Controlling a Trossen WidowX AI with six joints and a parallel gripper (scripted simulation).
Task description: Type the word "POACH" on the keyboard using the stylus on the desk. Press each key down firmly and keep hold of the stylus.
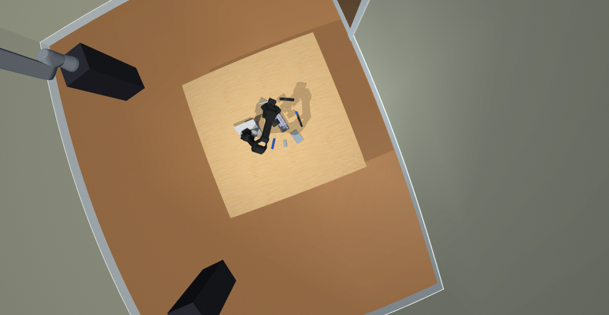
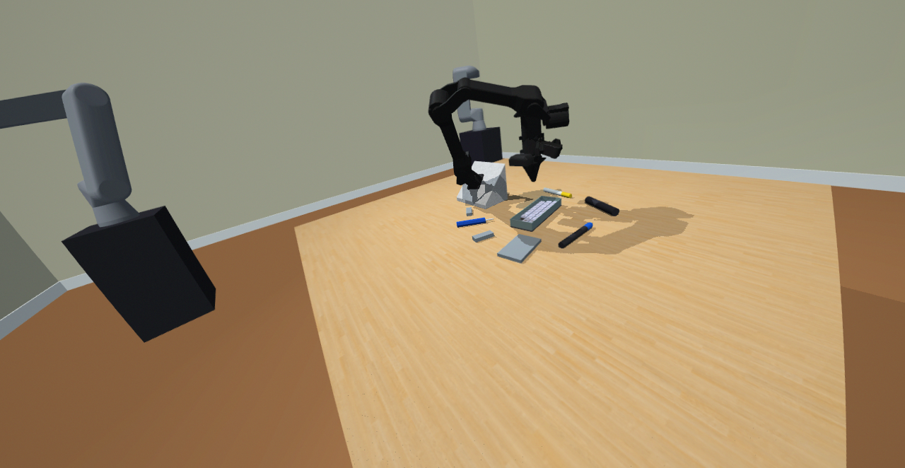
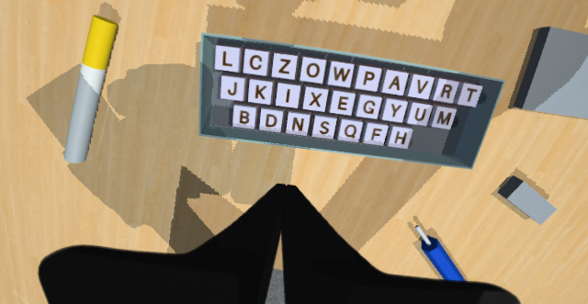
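The blue stylus lies 16 cm to the right of my gripper tip, 9 cm below it and 9 cm behind it. From my gripper tip the other things lie so: black cylinder 18 cm ahead, 9 cm to the left, 9 cm below; grey stylus tip 14 cm to the right, 9 cm below, 7 cm behind; yellow-capped white marker 16 cm to the left, 9 cm below, 1 cm ahead.
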